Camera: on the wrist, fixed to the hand. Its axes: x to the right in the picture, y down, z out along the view.
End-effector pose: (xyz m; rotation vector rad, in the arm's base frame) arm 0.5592 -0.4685 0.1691 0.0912 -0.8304 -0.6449
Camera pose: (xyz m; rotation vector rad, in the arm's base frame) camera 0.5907 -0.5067 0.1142 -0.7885 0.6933 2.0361
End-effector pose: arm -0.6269 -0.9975 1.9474 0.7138 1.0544 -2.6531
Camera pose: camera -0.6153 -0.9282 1.9245 1.3886 -0.3319 0.4577
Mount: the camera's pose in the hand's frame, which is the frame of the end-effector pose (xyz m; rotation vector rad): 0.0011 -0.0327 -0.0663 0.1645 -1.0591 -2.9202
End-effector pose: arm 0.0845 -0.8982 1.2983 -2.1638 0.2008 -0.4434
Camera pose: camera 0.0594 -0.9289 1.3607 0.3781 2.9177 0.3812
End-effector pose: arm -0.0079 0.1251 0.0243 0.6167 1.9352 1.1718
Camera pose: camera -0.0628 0.0769 0.0130 -1.1944 0.2949 -1.0751
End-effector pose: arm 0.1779 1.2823 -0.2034 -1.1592 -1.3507 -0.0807
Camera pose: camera 0.2041 1.2221 -0.1694 -1.5866 1.9593 1.0842
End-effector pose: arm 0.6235 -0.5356 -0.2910 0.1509 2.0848 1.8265
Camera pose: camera 0.6052 -0.6025 -0.3167 -0.9712 0.0712 -0.4577
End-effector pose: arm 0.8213 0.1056 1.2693 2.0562 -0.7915 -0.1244
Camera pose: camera 0.8628 0.1652 1.2830 -0.8981 -1.7388 1.9357
